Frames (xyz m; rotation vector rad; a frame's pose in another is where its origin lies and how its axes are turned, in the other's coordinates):
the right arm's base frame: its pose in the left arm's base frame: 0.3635 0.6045 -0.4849 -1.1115 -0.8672 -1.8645
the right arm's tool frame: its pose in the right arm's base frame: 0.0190 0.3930 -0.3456 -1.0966 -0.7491 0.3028
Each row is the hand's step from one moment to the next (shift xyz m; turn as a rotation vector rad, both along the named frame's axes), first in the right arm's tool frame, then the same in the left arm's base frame.
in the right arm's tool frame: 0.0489 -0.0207 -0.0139 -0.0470 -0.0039 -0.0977
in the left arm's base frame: 0.0076 0.0132 0.0527 -0.1085 0.0023 -0.0012
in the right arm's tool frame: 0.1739 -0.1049 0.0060 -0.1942 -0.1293 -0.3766
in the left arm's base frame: 0.0769 0.0822 0.1691 -0.4255 0.1234 0.0006
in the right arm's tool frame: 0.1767 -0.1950 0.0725 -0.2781 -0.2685 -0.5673
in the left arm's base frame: 0.1368 0.1761 0.1574 -0.6361 0.2569 0.0247
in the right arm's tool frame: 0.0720 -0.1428 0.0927 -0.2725 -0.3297 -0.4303
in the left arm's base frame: 0.1120 0.1393 0.0473 -0.5105 0.3273 -0.0180
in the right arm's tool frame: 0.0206 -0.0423 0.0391 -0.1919 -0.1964 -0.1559
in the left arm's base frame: 0.0434 0.0422 0.0085 -0.2255 0.2065 -0.0789
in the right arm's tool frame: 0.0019 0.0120 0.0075 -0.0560 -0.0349 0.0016
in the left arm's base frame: 0.0078 -0.0115 -0.0032 -0.0227 0.0417 -0.0458
